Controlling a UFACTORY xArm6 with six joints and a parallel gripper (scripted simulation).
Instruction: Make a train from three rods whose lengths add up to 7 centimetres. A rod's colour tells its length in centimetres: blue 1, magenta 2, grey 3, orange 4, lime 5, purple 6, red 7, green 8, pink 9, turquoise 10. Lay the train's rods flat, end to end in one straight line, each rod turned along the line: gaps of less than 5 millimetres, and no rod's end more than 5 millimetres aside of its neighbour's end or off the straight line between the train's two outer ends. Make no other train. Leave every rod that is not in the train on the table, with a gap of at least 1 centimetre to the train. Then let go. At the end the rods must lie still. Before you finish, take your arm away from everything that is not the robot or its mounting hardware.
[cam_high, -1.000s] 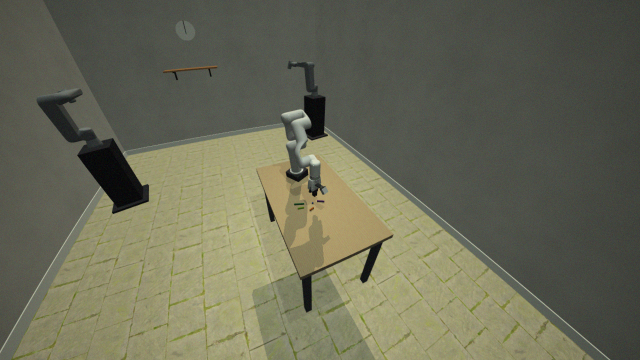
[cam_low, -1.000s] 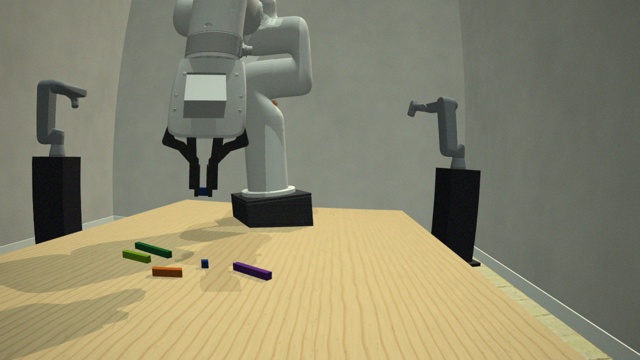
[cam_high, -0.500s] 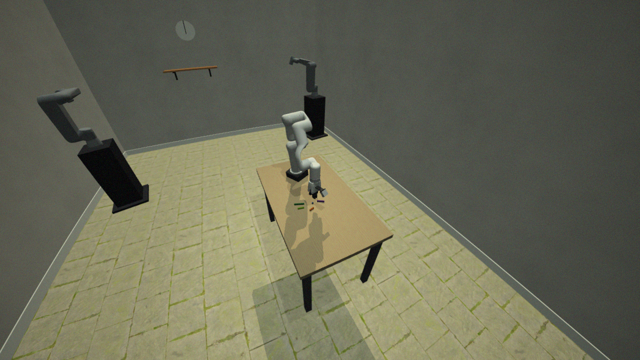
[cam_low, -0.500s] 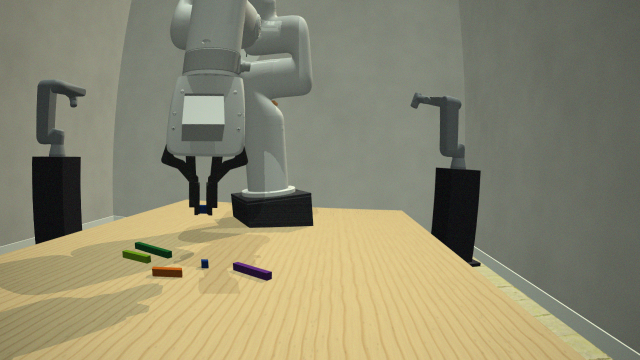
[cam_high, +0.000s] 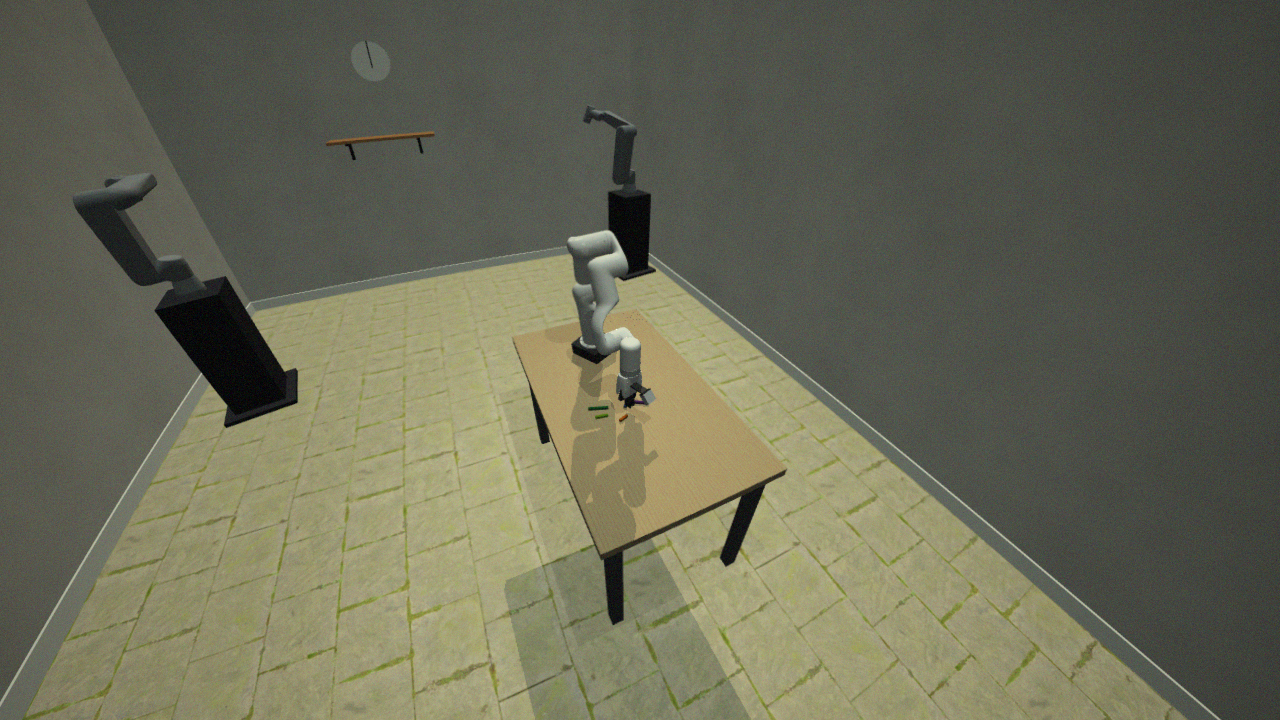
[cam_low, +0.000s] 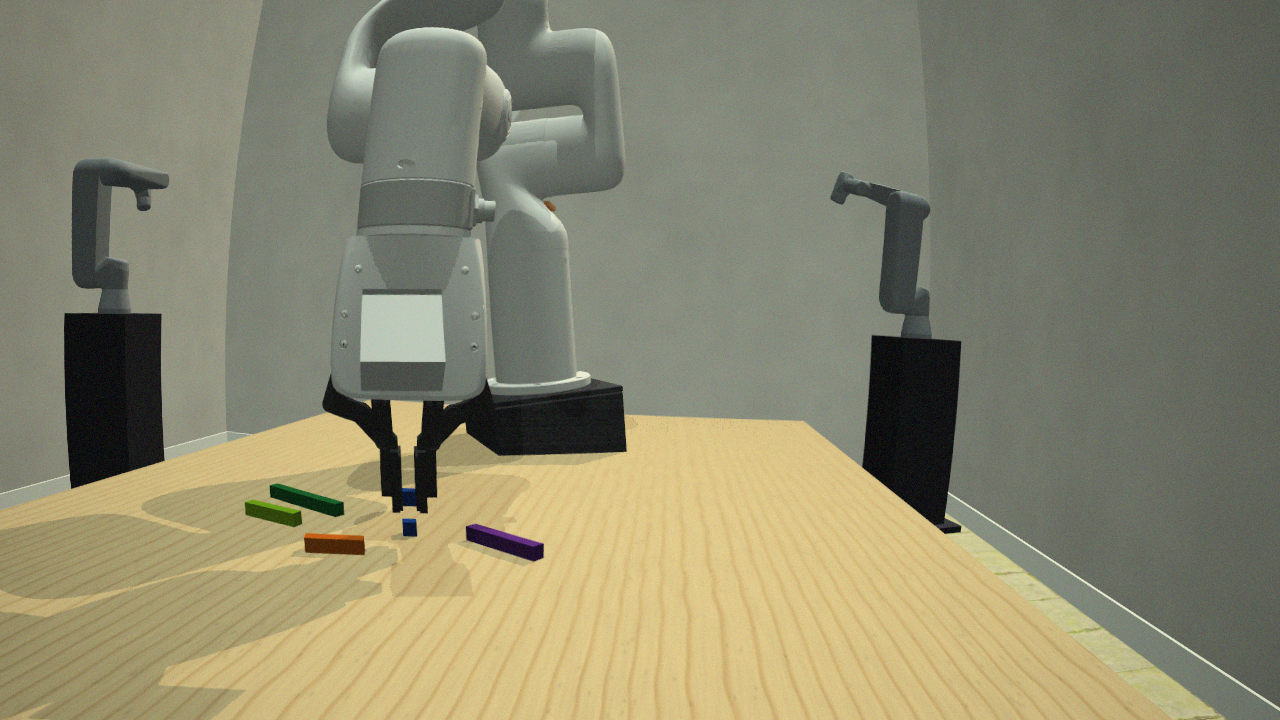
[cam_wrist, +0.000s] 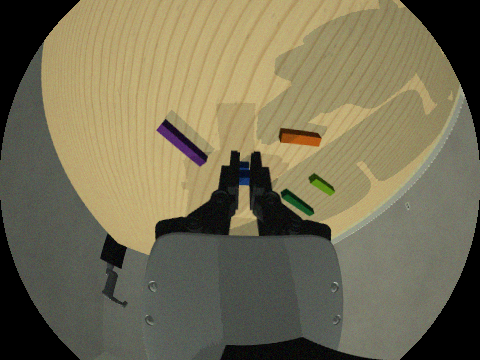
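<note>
The orange rod is 5 cm to the right of my hand, 4 cm below it and 3 cm ahead of it. The rest, counted from my hand: lime rod 11 cm to the right, 4 cm below, 3 cm behind; then purple rod 6 cm to the left, 4 cm below; then green rod 10 cm to the right, 8 cm behind, 4 cm below.
</note>
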